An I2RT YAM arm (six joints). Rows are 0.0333 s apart.
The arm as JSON. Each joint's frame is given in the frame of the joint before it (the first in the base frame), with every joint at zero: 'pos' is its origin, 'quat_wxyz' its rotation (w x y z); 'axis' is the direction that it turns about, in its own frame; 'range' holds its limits. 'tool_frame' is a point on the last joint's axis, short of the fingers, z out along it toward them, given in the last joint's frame.
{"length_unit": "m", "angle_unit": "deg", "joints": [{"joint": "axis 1", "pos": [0.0, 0.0, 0.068], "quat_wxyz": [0.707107, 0.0, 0.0, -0.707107], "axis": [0.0, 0.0, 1.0], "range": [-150.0, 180.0]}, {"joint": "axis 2", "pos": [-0.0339, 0.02, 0.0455], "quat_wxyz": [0.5, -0.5, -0.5, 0.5], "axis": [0.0, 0.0, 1.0], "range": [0.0, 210.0]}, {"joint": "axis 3", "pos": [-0.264, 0.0, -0.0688], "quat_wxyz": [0.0, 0.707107, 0.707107, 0.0], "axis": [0.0, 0.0, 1.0], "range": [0.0, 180.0]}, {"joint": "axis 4", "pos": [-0.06, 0.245, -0.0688], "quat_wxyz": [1.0, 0.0, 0.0, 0.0], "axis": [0.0, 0.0, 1.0], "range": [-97.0, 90.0]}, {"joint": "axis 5", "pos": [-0.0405, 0.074, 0.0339], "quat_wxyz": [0.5, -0.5, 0.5, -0.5], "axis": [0.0, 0.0, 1.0], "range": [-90.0, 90.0]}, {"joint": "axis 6", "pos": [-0.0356, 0.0, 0.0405], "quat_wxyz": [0.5, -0.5, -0.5, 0.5], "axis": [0.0, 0.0, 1.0], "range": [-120.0, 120.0]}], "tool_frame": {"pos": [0.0, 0.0, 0.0], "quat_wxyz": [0.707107, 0.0, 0.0, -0.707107]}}
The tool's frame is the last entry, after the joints.
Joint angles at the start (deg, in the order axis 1, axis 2, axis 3, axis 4, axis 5, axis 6): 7.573, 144.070, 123.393, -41.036, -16.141, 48.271
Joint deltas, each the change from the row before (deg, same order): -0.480, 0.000, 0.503, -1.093, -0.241, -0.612; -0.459, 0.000, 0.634, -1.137, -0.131, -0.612; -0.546, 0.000, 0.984, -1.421, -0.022, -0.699; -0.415, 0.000, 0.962, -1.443, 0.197, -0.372; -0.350, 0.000, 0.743, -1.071, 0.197, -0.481; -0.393, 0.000, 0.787, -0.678, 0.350, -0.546; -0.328, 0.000, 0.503, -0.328, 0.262, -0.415; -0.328, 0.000, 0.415, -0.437, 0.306, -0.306; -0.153, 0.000, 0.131, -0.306, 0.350, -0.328; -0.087, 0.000, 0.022, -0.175, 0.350, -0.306
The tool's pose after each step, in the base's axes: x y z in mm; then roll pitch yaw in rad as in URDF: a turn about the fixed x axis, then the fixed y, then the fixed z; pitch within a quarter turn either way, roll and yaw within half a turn. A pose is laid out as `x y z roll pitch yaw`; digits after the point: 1 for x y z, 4 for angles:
529.4 76.0 144.5 2.5994 0.1288 2.4687
529.4 71.8 146.8 2.6054 0.1267 2.4716
529.7 66.7 150.8 2.6119 0.1272 2.4735
529.7 62.7 154.6 2.6208 0.1266 2.4714
529.8 59.3 157.5 2.6279 0.1288 2.4719
530.6 55.5 161.0 2.6318 0.1386 2.4711
531.3 52.3 163.3 2.6336 0.1472 2.4699
531.6 49.1 165.1 2.6381 0.1528 2.4671
531.5 47.5 165.5 2.6451 0.1570 2.4678
531.3 46.4 165.4 2.6517 0.1613 2.4693

